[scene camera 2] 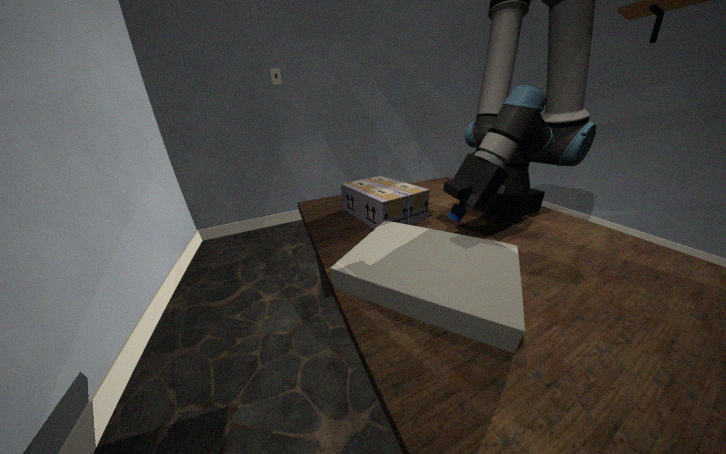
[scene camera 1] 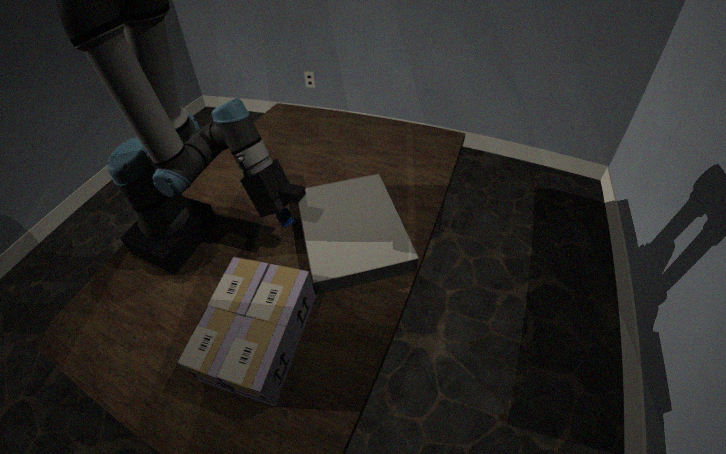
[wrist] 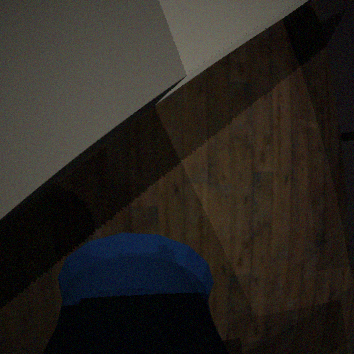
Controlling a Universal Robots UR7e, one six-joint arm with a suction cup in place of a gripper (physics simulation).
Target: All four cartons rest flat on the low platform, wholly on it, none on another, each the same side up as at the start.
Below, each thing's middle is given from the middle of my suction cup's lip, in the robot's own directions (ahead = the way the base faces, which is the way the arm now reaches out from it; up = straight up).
My suction cup is now 15 cm short of the low grey platform [scene camera 2: 471, 286], 6 cm above it and 5 cm to the right of it.
